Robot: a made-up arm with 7 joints.
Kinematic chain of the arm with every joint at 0, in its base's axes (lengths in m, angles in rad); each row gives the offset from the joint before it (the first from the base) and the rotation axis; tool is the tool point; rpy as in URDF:
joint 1: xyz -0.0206 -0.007 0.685 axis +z
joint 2: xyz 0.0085 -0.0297 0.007 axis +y
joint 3: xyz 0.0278 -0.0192 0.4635 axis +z
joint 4: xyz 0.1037 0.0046 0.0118 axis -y
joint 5: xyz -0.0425 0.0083 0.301 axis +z
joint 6: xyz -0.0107 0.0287 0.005 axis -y
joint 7: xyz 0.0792 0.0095 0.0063 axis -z
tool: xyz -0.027 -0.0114 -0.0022 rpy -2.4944 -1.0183 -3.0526
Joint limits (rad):
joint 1: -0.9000..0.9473
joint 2: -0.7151..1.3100
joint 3: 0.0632..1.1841
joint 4: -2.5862..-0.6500
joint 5: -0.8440..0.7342
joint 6: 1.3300..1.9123
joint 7: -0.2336..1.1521
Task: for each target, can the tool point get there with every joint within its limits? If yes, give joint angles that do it. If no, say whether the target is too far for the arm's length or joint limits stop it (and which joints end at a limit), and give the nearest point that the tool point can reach.
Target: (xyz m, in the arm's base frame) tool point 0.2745 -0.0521 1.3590
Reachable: yes | joints -0.5872 -0.3016 0.2963 -1.4462 -0.4700 1.5114 0.0951
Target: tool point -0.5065 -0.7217 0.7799
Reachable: no: joint limits stop it (at a limit: joint 1, joint 2, joint 3, joint 4, joint 6, joint 7) | nearest point -0.4774 -0.2636 1.3396 | short by 0.724 m
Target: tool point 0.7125 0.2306 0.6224
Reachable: yes | joints 0.1428 1.0630 0.2690 -1.3043 -0.2840 1.8266 0.7675
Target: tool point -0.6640 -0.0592 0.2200
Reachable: no: joint limits stop it (at a limit: joint 1, joint 2, joint 4, joint 5, joint 7) | nearest point -0.0670 0.2956 0.5589 | short by 0.773 m
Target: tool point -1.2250 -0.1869 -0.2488
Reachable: no: too far | nearest point -0.0595 0.3263 0.5232 | short by 1.489 m
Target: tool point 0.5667 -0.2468 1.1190
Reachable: yes | joints -0.6280 0.3647 0.3612 -1.2770 -0.6507 1.6675 0.1768
